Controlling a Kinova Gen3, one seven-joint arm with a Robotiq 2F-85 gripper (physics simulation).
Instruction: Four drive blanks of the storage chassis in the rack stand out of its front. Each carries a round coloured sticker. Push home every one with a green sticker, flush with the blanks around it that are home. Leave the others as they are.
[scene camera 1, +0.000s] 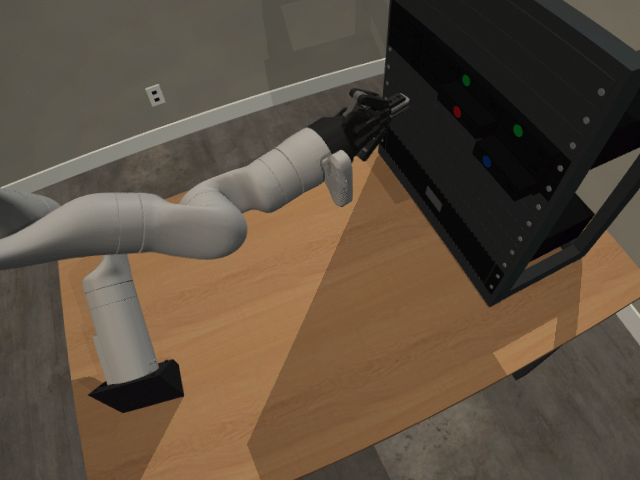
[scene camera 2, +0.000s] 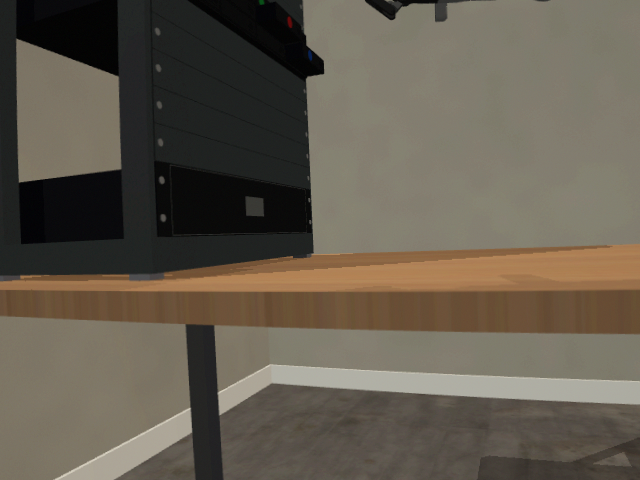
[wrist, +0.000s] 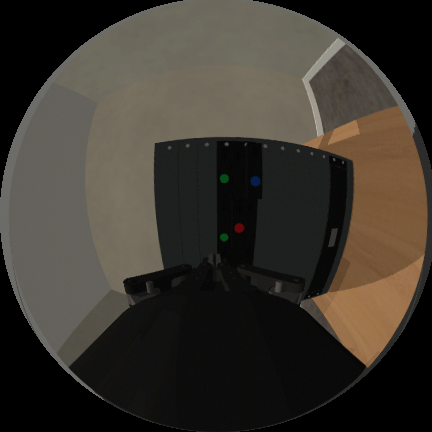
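The left green-stickered blank (scene camera 1: 466, 80) (scene camera 2: 261, 2) (wrist: 224, 237) and the right green-stickered blank (scene camera 1: 517, 130) (wrist: 224, 178) lie in the chassis's top row and look flush with the blanks around them. The red-stickered blank (scene camera 1: 456, 111) (scene camera 2: 289, 22) (wrist: 239, 228) stands out below the left green one. The blue-stickered blank (scene camera 1: 486, 161) (scene camera 2: 310, 55) (wrist: 255, 181) stands out at the lower right. My gripper (scene camera 1: 400, 103) (wrist: 214, 260) is shut and empty, in front of the rack's left part and apart from the blanks. Its underside is cut off by the top edge in scene camera 2.
The dark rack (scene camera 1: 545, 217) (scene camera 2: 137, 155) (wrist: 175, 200) stands on the wooden table (scene camera 1: 320, 330) (scene camera 2: 413, 310) (wrist: 385, 200). Plain panels lie above and below the chassis. A lower unit with a grey label (scene camera 1: 433, 198) (scene camera 2: 254, 206) (wrist: 332, 237) sits near the rack's base.
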